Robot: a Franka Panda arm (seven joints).
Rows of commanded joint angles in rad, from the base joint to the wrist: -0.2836, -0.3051, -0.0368, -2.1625, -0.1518, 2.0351, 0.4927; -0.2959, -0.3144, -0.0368, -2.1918, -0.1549, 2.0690, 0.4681; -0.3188, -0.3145, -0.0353, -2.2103, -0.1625, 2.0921, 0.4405; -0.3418, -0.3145, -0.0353, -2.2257, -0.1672, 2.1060, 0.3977; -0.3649, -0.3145, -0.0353, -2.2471, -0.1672, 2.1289, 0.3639; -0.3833, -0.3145, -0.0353, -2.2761, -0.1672, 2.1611, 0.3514; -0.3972, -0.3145, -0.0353, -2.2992, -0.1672, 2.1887, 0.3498; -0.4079, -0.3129, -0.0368, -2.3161, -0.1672, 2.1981, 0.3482; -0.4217, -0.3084, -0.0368, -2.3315, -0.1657, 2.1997, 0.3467; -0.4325, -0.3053, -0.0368, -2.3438, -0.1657, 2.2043, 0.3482; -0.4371, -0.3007, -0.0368, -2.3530, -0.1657, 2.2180, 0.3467; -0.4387, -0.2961, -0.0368, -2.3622, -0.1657, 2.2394, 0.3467; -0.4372, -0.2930, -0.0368, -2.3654, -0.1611, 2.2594, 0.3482; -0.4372, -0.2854, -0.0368, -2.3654, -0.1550, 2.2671, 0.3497; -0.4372, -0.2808, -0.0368, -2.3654, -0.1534, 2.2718, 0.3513; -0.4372, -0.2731, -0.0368, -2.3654, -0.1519, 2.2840, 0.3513
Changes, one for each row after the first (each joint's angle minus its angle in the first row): -0.0123, -0.0093, 0.0000, -0.0293, -0.0031, 0.0339, -0.0246; -0.0352, -0.0094, 0.0015, -0.0478, -0.0107, 0.0570, -0.0522; -0.0582, -0.0094, 0.0015, -0.0632, -0.0154, 0.0709, -0.0950; -0.0813, -0.0094, 0.0015, -0.0846, -0.0154, 0.0938, -0.1288; -0.0997, -0.0094, 0.0015, -0.1136, -0.0154, 0.1260, -0.1413; -0.1136, -0.0094, 0.0015, -0.1367, -0.0154, 0.1536, -0.1429; -0.1243, -0.0078, 0.0000, -0.1536, -0.0154, 0.1630, -0.1445; -0.1381, -0.0033, 0.0000, -0.1690, -0.0139, 0.1646, -0.1460; -0.1489, -0.0002, 0.0000, -0.1813, -0.0139, 0.1692, -0.1445; -0.1535, 0.0044, 0.0000, -0.1905, -0.0139, 0.1829, -0.1460; -0.1551, 0.0090, 0.0000, -0.1997, -0.0139, 0.2043, -0.1460; -0.1536, 0.0121, 0.0000, -0.2029, -0.0093, 0.2243, -0.1445; -0.1536, 0.0197, 0.0000, -0.2029, -0.0032, 0.2320, -0.1430; -0.1536, 0.0243, 0.0000, -0.2029, -0.0016, 0.2367, -0.1414; -0.1536, 0.0320, 0.0000, -0.2029, -0.0001, 0.2489, -0.1414
